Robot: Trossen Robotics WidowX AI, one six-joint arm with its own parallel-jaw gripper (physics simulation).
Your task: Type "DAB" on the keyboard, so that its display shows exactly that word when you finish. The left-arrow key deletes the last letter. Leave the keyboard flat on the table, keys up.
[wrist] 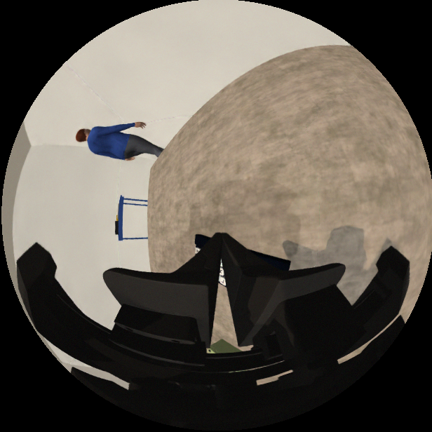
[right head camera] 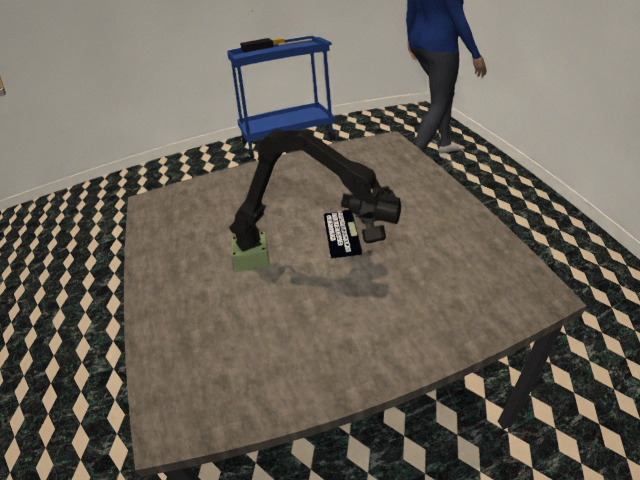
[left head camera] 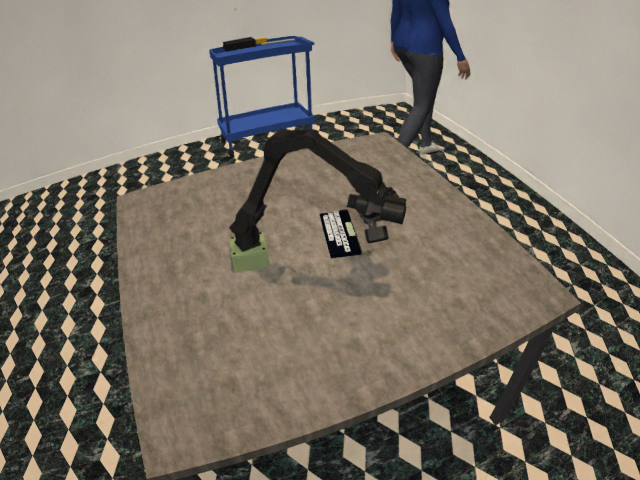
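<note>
The dark keyboard (left head camera: 332, 250) (right head camera: 336, 251) (wrist: 274, 260) lies flat on the table with its white keys up. Its pale display (left head camera: 350, 228) (right head camera: 353, 228) is on the side away from the arm's base, and its text is too small to read in the head views. In the wrist view, the fingers hide the display and most of the keys; a few white keys show between them. My gripper (left head camera: 376, 237) (right head camera: 374, 238) (wrist: 220, 237) is shut and empty. It is raised above the table, beyond the display side of the keyboard.
The arm's green base block (left head camera: 250, 258) (right head camera: 251, 257) stands on the table (left head camera: 232, 361) (right head camera: 232, 361) on the key side of the keyboard. A blue cart (left head camera: 266, 119) (right head camera: 284, 121) stands behind the table. A person in blue (left head camera: 421, 31) (right head camera: 436, 31) (wrist: 107, 143) is beyond the far corner.
</note>
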